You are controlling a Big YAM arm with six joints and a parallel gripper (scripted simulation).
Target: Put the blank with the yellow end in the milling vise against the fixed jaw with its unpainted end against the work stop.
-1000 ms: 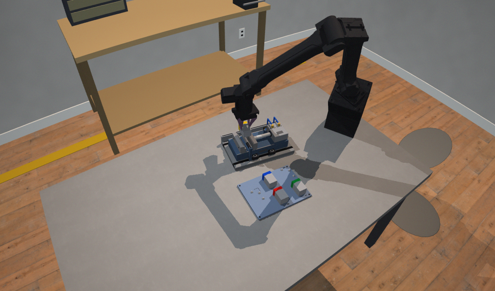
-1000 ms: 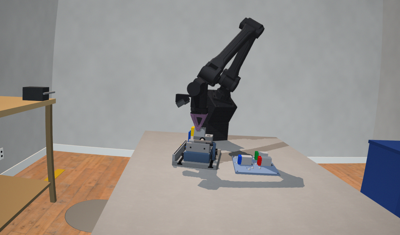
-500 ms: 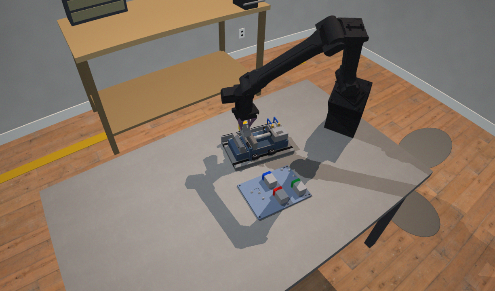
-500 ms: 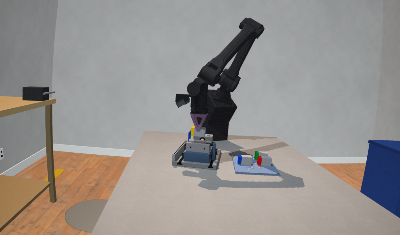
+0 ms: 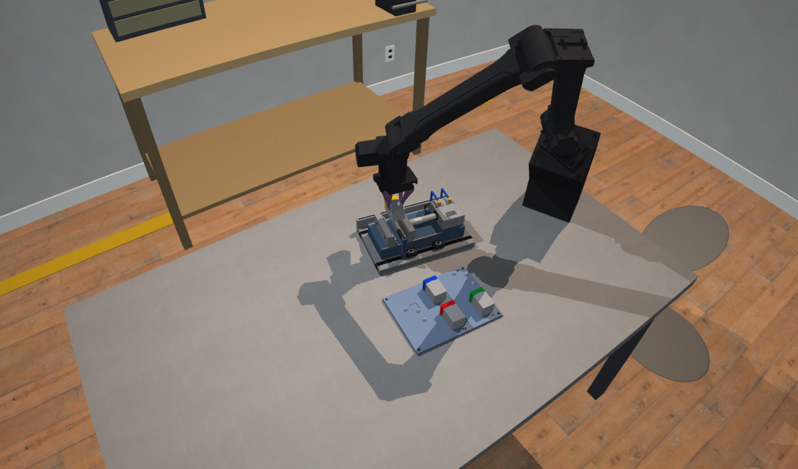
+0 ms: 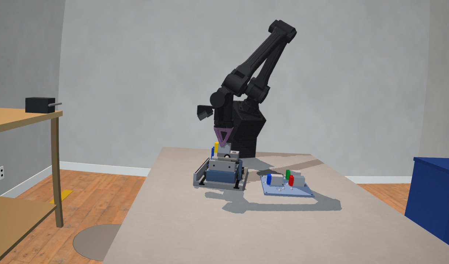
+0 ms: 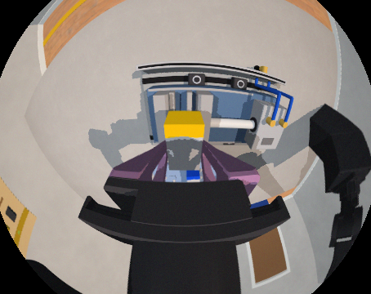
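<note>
The yellow-ended blank is 2 cm below my hand. Also, from my hand: blue plate 3 cm ahead, 26 cm to the left, 16 cm below; blue-ended blank 2 cm ahead, 22 cm to the left, 13 cm below; red-ended blank 3 cm ahead, 31 cm to the left, 13 cm below.
</note>
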